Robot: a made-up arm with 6 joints. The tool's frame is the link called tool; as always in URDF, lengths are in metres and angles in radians. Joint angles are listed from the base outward.
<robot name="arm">
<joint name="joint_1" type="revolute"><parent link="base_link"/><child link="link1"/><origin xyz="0.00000 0.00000 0.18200" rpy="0.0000 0.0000 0.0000"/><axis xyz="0 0 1"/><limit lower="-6.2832" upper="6.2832"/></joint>
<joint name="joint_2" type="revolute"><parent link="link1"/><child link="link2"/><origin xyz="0.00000 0.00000 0.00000" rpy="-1.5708 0.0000 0.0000"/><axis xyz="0 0 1"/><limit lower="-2.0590" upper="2.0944"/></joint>
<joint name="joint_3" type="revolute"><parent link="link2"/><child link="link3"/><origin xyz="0.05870 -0.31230 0.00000" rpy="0.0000 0.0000 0.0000"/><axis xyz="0 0 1"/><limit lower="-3.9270" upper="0.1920"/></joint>
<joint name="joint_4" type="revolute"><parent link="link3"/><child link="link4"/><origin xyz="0.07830 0.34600 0.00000" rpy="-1.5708 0.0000 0.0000"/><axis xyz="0 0 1"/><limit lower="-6.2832" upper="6.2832"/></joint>
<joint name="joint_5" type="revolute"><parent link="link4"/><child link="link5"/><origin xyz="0.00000 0.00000 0.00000" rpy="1.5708 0.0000 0.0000"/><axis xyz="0 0 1"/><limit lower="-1.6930" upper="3.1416"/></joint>
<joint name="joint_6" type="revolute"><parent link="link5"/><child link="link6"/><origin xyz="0.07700 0.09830 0.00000" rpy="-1.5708 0.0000 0.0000"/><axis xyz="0 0 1"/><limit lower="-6.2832" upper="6.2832"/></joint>
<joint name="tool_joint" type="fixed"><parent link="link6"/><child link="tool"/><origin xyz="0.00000 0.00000 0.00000" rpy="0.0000 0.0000 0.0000"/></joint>
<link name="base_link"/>
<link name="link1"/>
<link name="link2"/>
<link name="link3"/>
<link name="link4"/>
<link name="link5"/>
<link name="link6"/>
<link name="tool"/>
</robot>
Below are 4 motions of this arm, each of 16 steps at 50 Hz.
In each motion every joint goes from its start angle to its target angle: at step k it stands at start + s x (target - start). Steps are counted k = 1, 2, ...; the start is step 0. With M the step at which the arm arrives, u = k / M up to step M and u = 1 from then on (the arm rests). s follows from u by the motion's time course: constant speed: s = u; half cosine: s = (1 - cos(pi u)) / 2; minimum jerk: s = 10 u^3 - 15 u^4 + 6 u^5.
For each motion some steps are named. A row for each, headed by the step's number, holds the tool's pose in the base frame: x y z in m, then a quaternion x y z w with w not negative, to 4 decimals.
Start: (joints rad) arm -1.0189 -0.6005 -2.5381 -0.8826 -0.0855 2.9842
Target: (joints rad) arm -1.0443 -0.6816 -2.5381 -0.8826 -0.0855 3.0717
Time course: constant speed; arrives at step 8
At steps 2, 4, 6, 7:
2: -0.0859 0.2682 0.9052 -0.0331 -0.0357 -0.8521 0.5211
4: -0.0917 0.2812 0.8995 -0.0338 -0.0453 -0.8479 0.5272
6: -0.0972 0.2943 0.8935 -0.0348 -0.0549 -0.8435 0.5332
7: -0.0999 0.3008 0.8904 -0.0353 -0.0597 -0.8413 0.5361

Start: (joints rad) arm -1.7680 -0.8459 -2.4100 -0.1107 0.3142 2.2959
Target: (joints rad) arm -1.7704 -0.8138 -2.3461 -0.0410 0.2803 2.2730
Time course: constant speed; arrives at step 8
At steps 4, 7, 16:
4: 0.0712 0.3368 0.8895 0.0569 0.1003 -0.9694 0.2168
7: 0.0668 0.3193 0.8964 0.0589 0.1123 -0.9662 0.2243
16: 0.0654 0.3135 0.8985 0.0597 0.1162 -0.9651 0.2268

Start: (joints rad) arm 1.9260 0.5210 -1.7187 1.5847 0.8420 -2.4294
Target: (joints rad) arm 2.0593 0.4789 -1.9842 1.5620 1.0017 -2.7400
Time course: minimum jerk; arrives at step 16
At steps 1, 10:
1: -0.2545 0.6220 0.3263 0.0886 -0.7800 -0.2717 0.5567
10: -0.3254 0.5878 0.4375 0.2894 -0.6785 -0.3580 0.5725

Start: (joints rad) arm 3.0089 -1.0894 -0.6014 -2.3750 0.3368 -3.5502
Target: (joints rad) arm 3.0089 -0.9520 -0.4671 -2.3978 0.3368 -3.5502
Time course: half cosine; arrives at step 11
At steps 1, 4, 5, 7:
1: -0.2083 -0.0003 0.4814 -0.2215 -0.5280 0.0147 0.8197
4: -0.2220 0.0017 0.4565 -0.2235 -0.5579 0.0073 0.7992
5: -0.2281 0.0026 0.4437 -0.2243 -0.5726 0.0036 0.7885
7: -0.2387 0.0042 0.4172 -0.2257 -0.6022 -0.0038 0.7658

